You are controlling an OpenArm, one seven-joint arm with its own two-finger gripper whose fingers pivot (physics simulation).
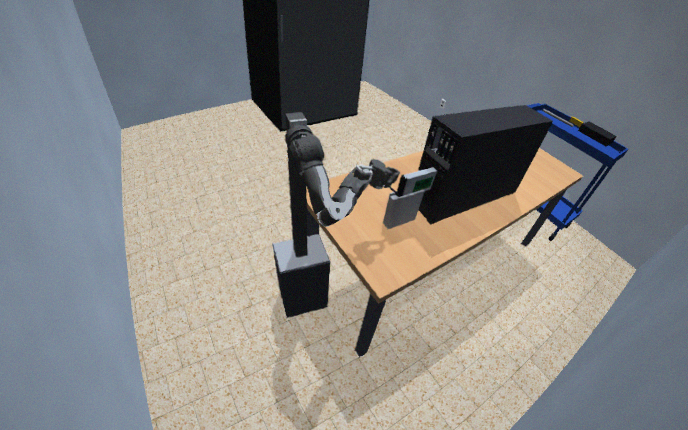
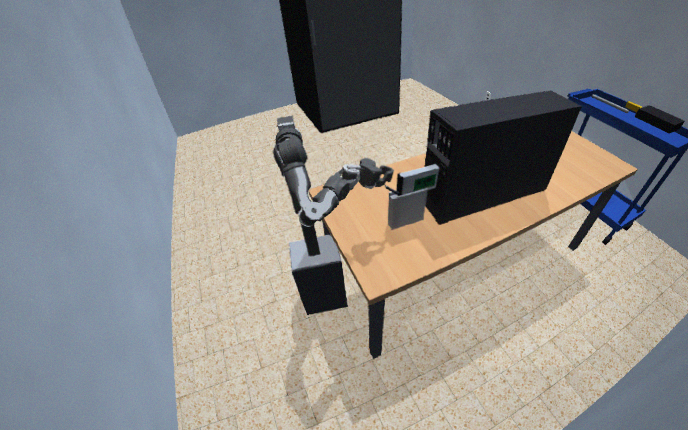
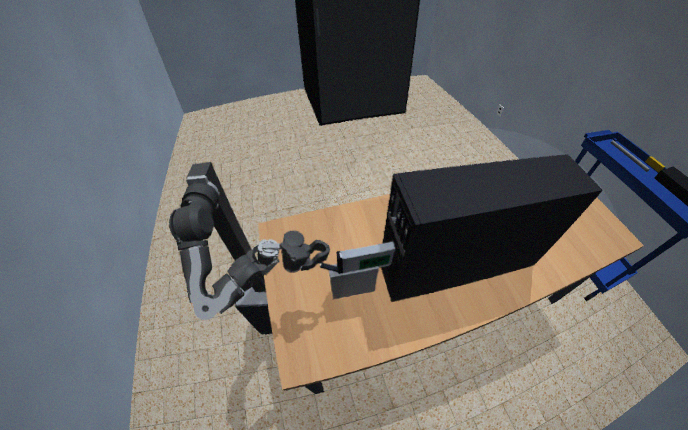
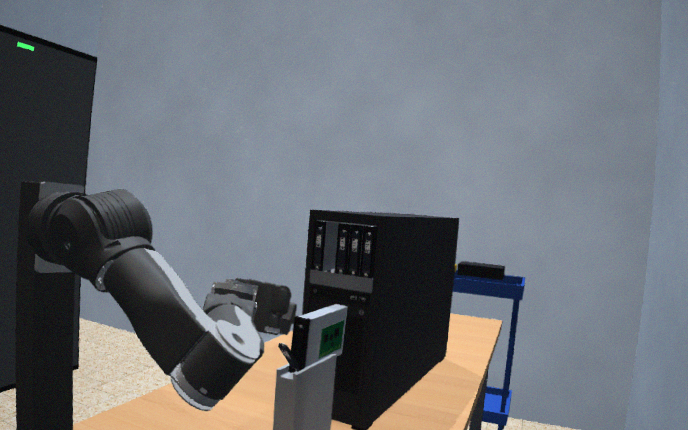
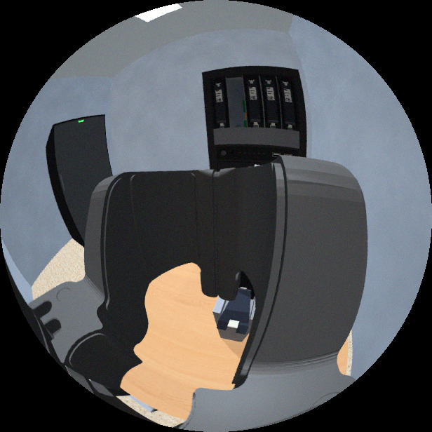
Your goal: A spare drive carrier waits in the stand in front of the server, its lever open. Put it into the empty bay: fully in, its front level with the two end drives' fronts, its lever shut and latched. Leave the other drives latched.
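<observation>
The spare carrier (image 1: 411, 183) (image 2: 408, 183) (image 3: 351, 259) (image 4: 312, 337), with a pale body and green board, stands at the top of the grey stand (image 1: 401, 211) (image 2: 406, 211) (image 3: 353, 285) (image 4: 304, 395), overhanging its server side. Its dark lever (image 3: 329, 266) (image 4: 287, 354) (image 5: 236, 311) sticks out at the lower front. My gripper (image 1: 395, 177) (image 2: 390, 175) (image 3: 326, 252) (image 5: 225, 236) is shut and empty, its tips slightly in front of and above the lever. The black server (image 1: 492, 162) (image 3: 487, 223) (image 4: 410, 304) has an empty bay (image 4: 330, 247) (image 5: 235, 102), second from left. How deep the carrier sits is hidden.
Latched-looking drives (image 5: 219, 102) (image 5: 253, 102) (image 5: 271, 102) (image 5: 287, 102) flank the bay. The wooden table (image 1: 365, 207) (image 3: 304, 375) bears the server and stand. A black cabinet (image 1: 319, 60) (image 3: 362, 60) stands behind. A blue cart (image 1: 591, 141) (image 4: 514, 287) stands beyond the table.
</observation>
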